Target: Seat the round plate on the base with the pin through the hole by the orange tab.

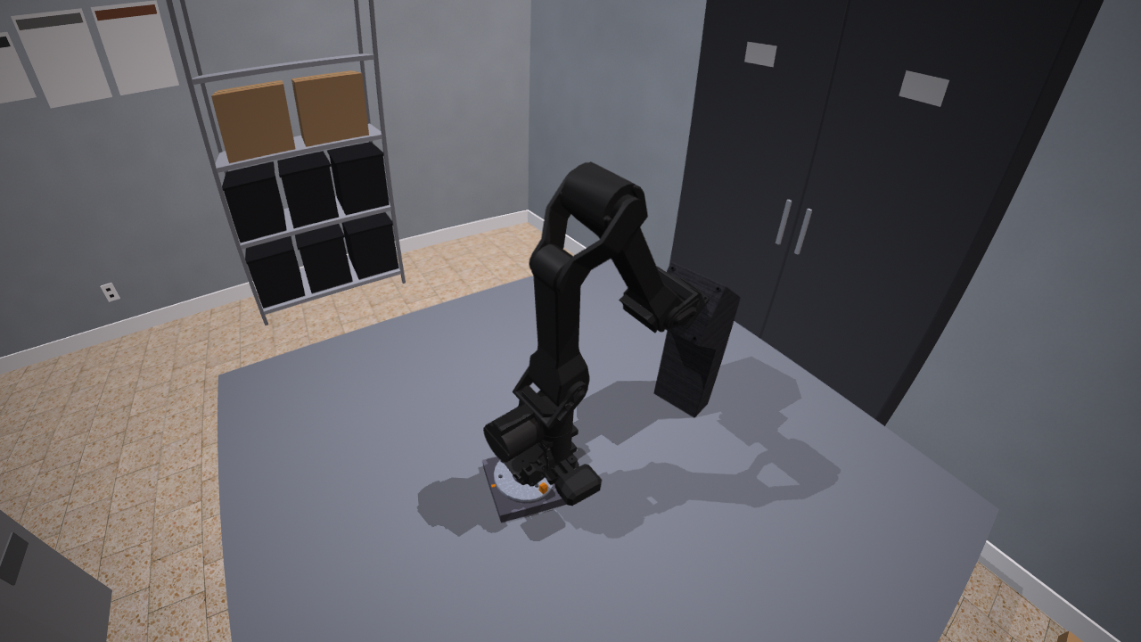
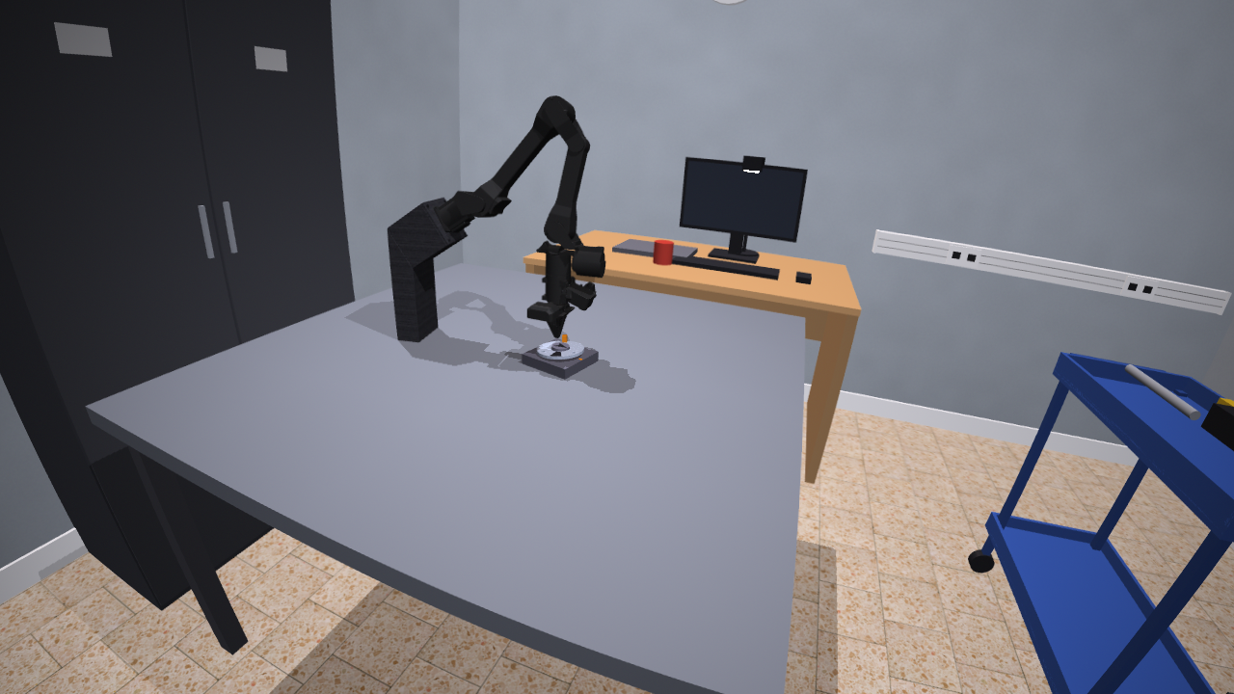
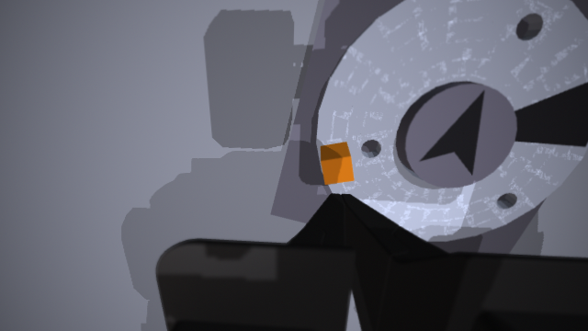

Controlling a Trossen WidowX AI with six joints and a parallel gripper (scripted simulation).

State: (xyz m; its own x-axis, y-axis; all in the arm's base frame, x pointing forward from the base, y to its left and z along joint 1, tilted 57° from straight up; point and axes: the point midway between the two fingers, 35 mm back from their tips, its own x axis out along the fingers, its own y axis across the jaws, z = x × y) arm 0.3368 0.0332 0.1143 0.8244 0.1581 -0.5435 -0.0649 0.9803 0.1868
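The orange mark is 90 mm ahead of my hand, 50 mm to the right of it and 50 mm below it. Round my hand: raised centre hub: 30 mm ahead, 40 mm to the right, 40 mm below; then dark square base: 30 mm ahead, 40 mm to the right, 60 mm below; then round pale plate: 30 mm ahead, 40 mm to the right, 40 mm below.
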